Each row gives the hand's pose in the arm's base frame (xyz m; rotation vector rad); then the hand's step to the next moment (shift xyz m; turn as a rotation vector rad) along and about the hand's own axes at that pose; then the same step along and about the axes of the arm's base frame.
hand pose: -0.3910 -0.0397 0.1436 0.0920 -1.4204 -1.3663
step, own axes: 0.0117 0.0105 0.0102 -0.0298 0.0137 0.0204
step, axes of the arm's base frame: -0.0056 0.0021 0.0178 0.0052 0.0382 -0.0027
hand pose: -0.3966 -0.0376 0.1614 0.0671 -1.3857 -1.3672
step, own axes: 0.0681 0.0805 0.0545 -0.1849 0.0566 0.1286
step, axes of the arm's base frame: -0.0130 0.0149 0.1170 0.0135 0.2290 -0.0364
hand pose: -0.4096 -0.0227 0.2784 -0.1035 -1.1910 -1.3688
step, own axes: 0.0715 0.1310 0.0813 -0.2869 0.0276 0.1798
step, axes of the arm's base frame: 0.0373 0.0435 0.1600 -0.0144 0.3246 -0.0992
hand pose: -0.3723 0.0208 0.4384 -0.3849 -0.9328 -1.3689
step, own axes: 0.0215 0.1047 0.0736 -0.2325 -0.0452 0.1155
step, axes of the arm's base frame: 0.0718 0.0611 0.0892 -0.0648 0.2270 -0.1171
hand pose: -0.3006 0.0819 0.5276 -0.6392 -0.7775 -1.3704
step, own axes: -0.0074 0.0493 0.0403 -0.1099 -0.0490 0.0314
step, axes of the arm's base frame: 0.0443 0.0415 0.0206 -0.0555 0.0860 -0.0706
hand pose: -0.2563 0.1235 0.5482 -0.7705 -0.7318 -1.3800
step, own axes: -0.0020 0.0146 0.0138 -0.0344 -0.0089 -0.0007
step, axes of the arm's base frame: 0.0144 0.0131 0.0055 -0.0109 0.0185 -0.0283
